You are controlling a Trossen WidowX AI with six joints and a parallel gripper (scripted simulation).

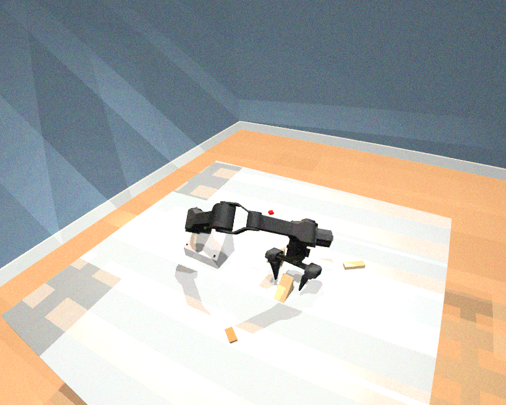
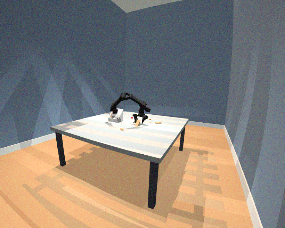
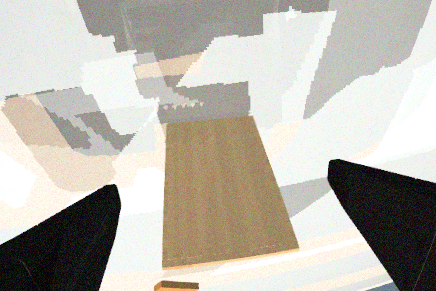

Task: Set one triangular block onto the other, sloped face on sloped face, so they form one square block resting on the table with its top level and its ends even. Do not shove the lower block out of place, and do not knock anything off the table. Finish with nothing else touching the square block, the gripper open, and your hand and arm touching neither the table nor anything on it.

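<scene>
The tan wooden triangular block is 10 mm below my gripper tip. Round my gripper tip: tiny red cube 210 mm behind, 400 mm to the left, 20 mm below; then small orange cube 40 mm ahead, 340 mm to the left, 20 mm below.
</scene>
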